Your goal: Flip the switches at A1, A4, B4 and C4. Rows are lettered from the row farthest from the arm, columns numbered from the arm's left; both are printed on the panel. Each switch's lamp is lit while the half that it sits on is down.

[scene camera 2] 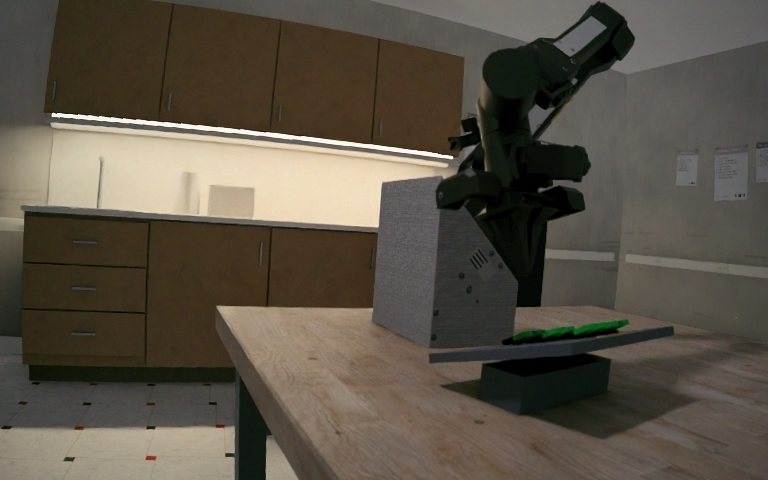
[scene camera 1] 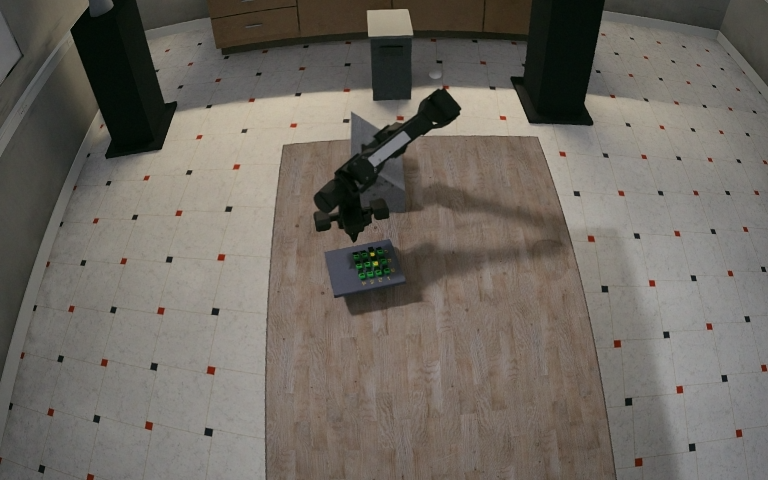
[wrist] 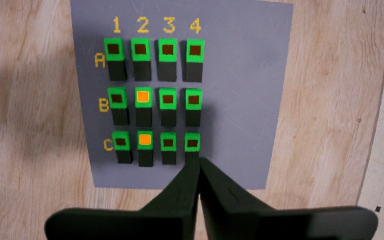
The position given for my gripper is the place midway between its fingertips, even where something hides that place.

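Note:
In scene camera 2 I find my gripper [scene camera 2: 525, 275]. Scene camera 1 gives me that same gripper at [scene camera 1: 354, 241]. The wrist view has my gripper too, at [wrist: 198, 164], and it also shows me a rocker switch [wrist: 114, 47] and a rocker switch [wrist: 195, 47].

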